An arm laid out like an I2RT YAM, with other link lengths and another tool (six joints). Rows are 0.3 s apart.
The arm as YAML. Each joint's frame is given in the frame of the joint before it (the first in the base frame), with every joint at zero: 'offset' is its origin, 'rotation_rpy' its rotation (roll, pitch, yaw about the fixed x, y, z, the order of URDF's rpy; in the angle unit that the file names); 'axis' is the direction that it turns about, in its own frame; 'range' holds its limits. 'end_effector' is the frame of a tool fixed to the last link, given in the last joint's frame.
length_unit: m
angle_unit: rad
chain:
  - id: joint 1
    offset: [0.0, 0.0, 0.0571]
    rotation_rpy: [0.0, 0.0, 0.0]
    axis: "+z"
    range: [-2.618, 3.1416]
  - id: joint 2
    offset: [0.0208, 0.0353, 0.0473]
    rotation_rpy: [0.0, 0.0, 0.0]
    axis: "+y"
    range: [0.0, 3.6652]
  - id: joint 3
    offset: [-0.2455, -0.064, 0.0]
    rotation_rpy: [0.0, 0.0, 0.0]
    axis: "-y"
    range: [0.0, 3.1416]
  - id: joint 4
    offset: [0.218, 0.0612, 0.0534]
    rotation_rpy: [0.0, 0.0, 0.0]
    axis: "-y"
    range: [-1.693, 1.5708]
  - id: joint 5
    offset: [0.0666, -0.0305, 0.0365]
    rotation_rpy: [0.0, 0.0, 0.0]
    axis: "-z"
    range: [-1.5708, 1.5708]
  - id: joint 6
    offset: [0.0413, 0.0, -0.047]
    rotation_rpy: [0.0, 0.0, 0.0]
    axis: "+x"
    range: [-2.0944, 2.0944]
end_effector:
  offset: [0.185, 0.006, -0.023]
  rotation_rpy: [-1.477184, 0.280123, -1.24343]
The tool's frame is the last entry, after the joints.
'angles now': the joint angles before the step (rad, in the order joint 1, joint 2, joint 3, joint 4, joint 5, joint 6). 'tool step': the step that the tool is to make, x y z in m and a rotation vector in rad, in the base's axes. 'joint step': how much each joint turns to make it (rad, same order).
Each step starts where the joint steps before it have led.
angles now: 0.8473, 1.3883, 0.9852, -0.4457, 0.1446, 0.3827
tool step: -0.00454, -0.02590, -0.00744, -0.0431, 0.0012, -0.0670
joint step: 0.0006, -0.0516, -0.0507, -0.0400, 0.0648, 0.0343
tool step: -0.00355, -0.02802, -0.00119, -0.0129, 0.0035, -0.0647
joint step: -0.0334, -0.0786, -0.0523, -0.0429, 0.0243, 0.0212
